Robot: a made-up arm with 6 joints.
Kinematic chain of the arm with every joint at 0, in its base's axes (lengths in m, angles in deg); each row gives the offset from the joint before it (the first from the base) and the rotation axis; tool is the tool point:
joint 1: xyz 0 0 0.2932 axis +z
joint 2: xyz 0 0 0 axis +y
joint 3: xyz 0 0 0.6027 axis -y
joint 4: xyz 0 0 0 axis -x
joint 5: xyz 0.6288 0 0 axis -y
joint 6: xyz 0 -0.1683 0 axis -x
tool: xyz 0 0 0
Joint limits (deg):
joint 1: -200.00..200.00
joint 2: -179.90..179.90
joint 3: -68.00..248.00
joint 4: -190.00..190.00
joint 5: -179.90..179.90
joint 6: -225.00..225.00
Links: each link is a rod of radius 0.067 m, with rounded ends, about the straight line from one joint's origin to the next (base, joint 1, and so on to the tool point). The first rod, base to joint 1, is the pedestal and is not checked.
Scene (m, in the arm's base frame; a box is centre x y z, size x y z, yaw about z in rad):
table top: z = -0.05
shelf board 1: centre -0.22 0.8 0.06 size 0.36 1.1 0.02 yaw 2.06
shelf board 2: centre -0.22 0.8 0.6 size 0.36 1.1 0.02 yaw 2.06
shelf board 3: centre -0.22 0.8 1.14 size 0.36 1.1 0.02 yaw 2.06
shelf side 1: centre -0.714 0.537 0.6 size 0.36 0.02 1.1 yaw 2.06
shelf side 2: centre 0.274 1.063 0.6 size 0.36 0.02 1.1 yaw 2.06
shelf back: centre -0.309 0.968 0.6 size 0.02 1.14 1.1 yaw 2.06
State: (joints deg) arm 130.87 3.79 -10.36 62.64 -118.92 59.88
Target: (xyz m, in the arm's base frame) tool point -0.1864 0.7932 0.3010
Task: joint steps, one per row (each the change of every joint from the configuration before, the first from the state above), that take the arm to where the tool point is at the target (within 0.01 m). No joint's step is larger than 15 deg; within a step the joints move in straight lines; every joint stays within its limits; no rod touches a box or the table.
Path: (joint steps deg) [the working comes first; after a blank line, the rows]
Joints at the target: 109.53 37.63 -21.88 57.89 -118.92 59.88
Straight joint move there: touches shelf board 2.

1: 1.84 -11.05 -7.90 -2.27 6.17 0.18
2: 1.84 -11.04 -7.89 -2.26 6.17 0.18
3: 1.85 -11.05 -7.90 -2.27 6.17 0.19
4: -7.80 11.72 -5.57 -0.95 -4.62 -0.14
5: -7.79 11.71 -5.57 -0.95 -4.63 -0.14
6: -7.79 11.71 -5.56 -0.96 -4.63 -0.13
7: -7.80 11.72 -5.57 -0.95 -4.63 -0.14
8: 1.44 6.71 11.48 1.95 0.00 0.00
9: 1.43 6.70 11.48 1.96 0.00 0.00
10: 1.44 6.71 11.48 1.95 0.00 0.00

